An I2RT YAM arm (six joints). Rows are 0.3 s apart.
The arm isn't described. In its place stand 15 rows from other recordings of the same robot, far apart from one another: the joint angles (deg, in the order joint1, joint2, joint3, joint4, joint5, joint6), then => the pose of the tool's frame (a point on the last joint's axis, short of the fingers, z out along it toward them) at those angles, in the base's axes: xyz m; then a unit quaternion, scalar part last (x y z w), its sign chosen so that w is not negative.
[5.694, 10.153, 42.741, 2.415, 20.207, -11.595] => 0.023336 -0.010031 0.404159 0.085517 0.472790 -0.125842 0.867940
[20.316, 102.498, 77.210, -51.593, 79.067, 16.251] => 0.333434 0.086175 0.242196 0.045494 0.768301 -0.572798 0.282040
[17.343, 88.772, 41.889, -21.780, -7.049, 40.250] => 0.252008 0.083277 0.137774 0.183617 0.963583 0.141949 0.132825
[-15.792, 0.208, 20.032, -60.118, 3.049, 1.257] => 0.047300 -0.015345 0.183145 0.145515 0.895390 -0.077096 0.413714
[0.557, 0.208, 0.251, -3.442, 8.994, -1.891] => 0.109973 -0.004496 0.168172 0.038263 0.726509 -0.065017 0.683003
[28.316, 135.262, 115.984, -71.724, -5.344, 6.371] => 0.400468 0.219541 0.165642 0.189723 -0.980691 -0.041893 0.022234
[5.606, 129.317, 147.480, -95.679, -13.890, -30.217] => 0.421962 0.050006 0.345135 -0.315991 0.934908 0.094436 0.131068
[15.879, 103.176, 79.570, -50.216, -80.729, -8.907] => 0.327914 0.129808 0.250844 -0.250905 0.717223 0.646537 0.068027
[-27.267, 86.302, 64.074, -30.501, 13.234, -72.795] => 0.279164 -0.153052 0.253347 -0.330253 0.882188 -0.313407 0.120218
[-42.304, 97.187, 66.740, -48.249, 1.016, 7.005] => 0.233379 -0.213242 0.195534 0.415895 0.904022 -0.038267 0.091171
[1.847, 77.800, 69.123, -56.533, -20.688, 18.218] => 0.259909 0.020965 0.296475 0.098650 0.956516 0.209477 0.177382
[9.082, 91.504, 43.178, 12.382, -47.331, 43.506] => 0.306018 0.075426 0.176704 0.067187 0.833311 0.504934 0.214757
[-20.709, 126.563, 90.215, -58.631, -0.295, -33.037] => 0.374825 -0.141506 0.119478 0.107162 -0.993289 -0.021928 0.037583
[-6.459, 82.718, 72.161, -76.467, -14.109, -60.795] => 0.243445 -0.018827 0.281090 -0.455829 0.881183 0.087956 0.089448
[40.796, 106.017, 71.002, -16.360, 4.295, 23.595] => 0.301740 0.256897 0.190268 -0.128776 0.934315 0.146161 0.298513
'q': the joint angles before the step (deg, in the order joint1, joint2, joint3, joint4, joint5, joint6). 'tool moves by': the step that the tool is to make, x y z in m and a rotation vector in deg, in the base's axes. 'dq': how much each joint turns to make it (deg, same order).
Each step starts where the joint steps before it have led.
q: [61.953, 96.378, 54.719, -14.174, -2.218, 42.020]
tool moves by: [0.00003, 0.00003, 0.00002, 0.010, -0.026, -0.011]
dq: [0.000, 0.002, 0.001, 0.021, 0.021, -0.001]
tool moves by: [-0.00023, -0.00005, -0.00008, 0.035, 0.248, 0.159]
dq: [0.001, -0.003, -0.002, -0.087, -0.284, 0.001]
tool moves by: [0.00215, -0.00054, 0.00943, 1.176, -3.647, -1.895]
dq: [-0.022, -1.464, 0.000, 1.289, 3.257, -0.022]
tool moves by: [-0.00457, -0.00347, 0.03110, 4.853, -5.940, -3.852]
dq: [1.005, -5.354, -0.042, 1.639, 5.442, 1.749]
